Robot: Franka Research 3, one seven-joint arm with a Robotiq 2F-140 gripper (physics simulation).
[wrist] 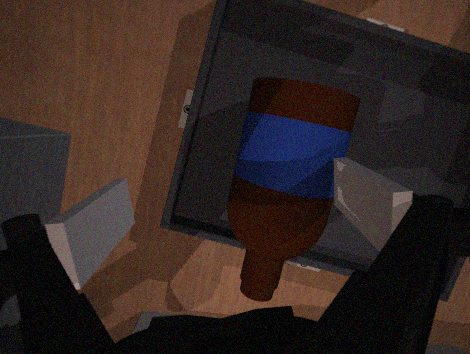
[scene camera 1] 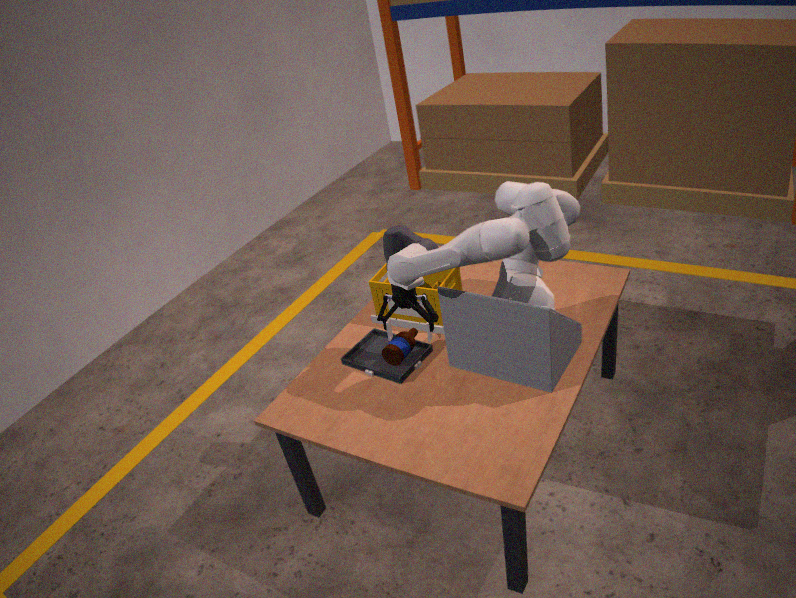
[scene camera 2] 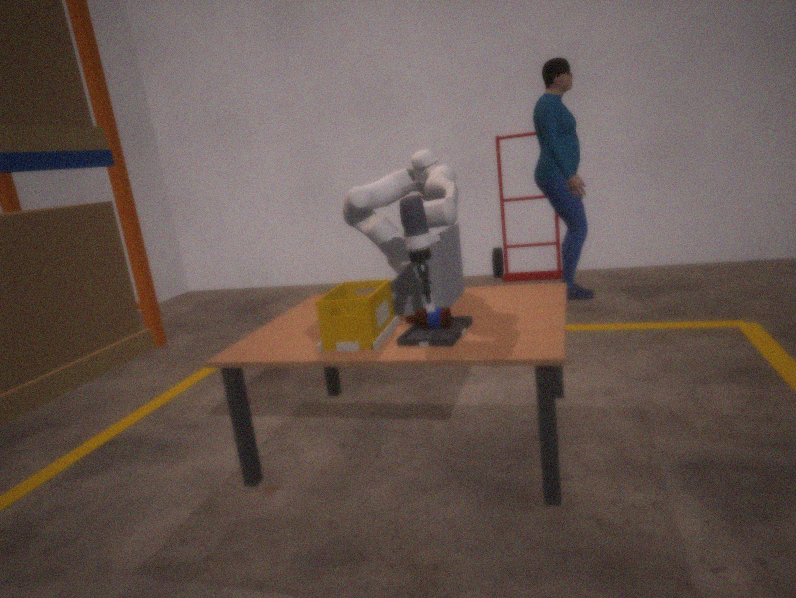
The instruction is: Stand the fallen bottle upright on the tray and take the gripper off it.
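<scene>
The brown bottle [scene camera 1: 400, 348] [scene camera 2: 435, 317] [wrist: 295, 155] with a blue band lies on its side in the dark tray [scene camera 1: 362, 353] [scene camera 2: 424, 337] [wrist: 215, 100]. In the wrist view its neck points toward the gripper's base and reaches over the tray's near rim. My gripper [scene camera 1: 409, 333] [scene camera 2: 429, 306] [wrist: 231, 191] is open and points down, low over the bottle. In the wrist view the right finger pad is close beside the bottle's body and overlaps the edge of its band; the left pad is well to the left, outside the tray. Whether the right pad touches the bottle is unclear.
A yellow crate [scene camera 1: 380, 299] [scene camera 2: 347, 323] stands next to the tray, behind the gripper in scene camera 1. A grey angled block [scene camera 1: 498, 341] [scene camera 2: 450, 263] [wrist: 30, 165] stands on the tray's other side. A person [scene camera 2: 556, 141] is beside a red hand truck [scene camera 2: 500, 193] beyond the table.
</scene>
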